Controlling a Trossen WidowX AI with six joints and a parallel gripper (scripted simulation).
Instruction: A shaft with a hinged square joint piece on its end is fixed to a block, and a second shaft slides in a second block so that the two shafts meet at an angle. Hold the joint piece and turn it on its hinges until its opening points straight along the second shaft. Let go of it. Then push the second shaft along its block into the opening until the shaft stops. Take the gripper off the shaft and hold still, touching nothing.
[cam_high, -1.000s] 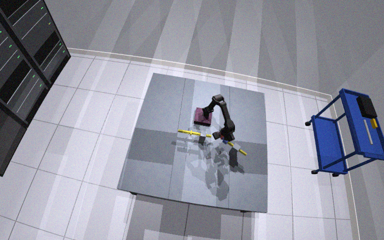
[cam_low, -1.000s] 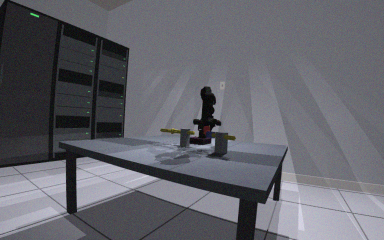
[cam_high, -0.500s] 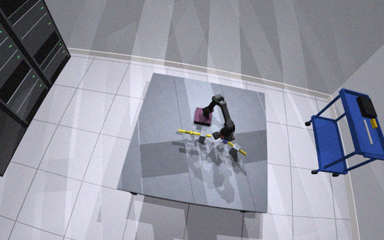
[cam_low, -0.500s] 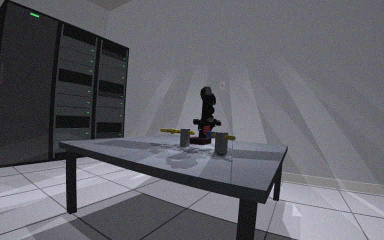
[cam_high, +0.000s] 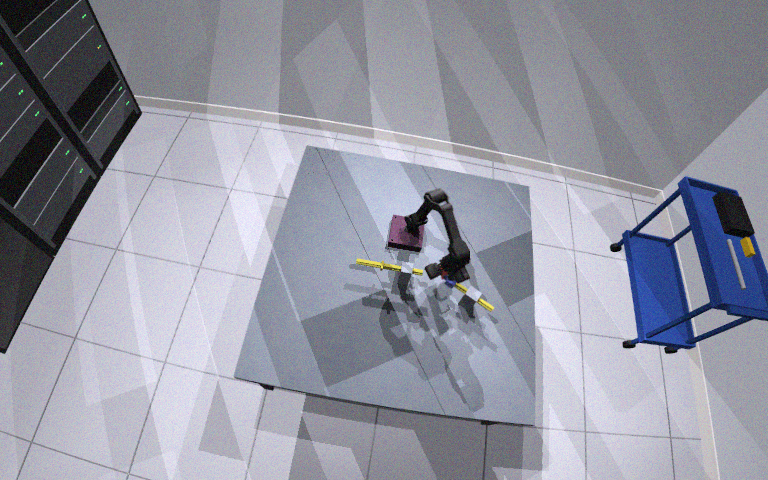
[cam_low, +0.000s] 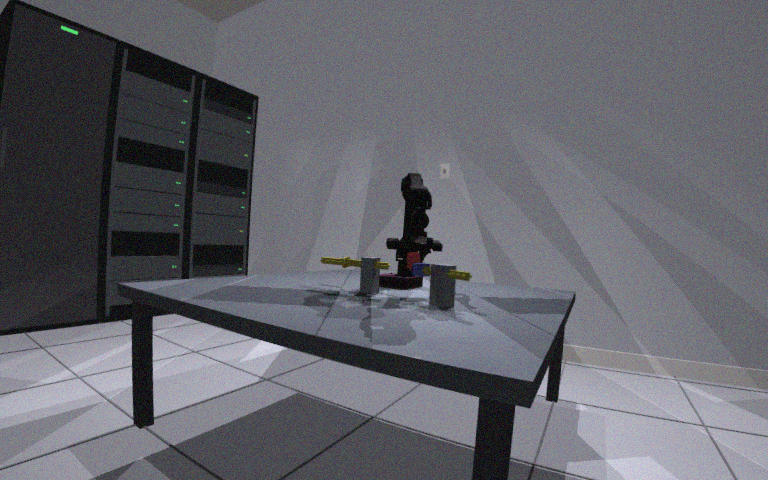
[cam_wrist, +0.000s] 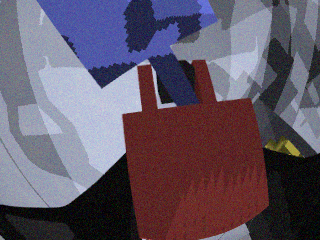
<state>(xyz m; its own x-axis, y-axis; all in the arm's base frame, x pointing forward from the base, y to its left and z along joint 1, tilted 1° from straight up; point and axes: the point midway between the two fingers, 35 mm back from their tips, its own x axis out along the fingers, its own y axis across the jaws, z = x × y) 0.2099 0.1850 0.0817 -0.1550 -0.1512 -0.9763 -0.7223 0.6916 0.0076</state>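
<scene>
The red joint piece is 30 mm above my gripper tip, 10 mm to the left of it and 10 mm ahead of it.
</scene>
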